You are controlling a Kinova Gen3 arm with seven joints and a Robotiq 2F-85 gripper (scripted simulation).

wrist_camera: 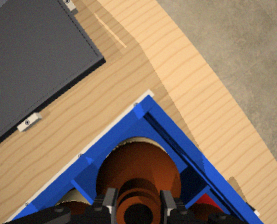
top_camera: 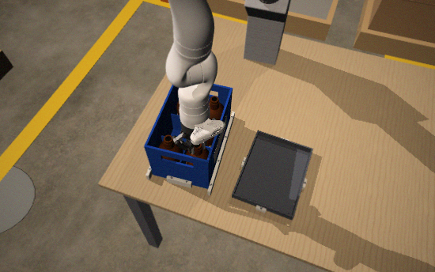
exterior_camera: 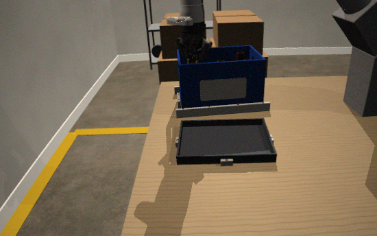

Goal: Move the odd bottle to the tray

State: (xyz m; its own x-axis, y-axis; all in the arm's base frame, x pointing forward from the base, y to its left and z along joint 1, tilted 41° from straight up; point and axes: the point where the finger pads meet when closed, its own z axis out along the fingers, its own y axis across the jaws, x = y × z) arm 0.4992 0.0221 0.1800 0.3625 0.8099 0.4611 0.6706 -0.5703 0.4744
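The blue crate lies 7 cm behind my hand, 7 cm to the right of it and 7 cm below it. Round my hand: dark grey tray: 12 cm behind, 21 cm to the left, 14 cm below.
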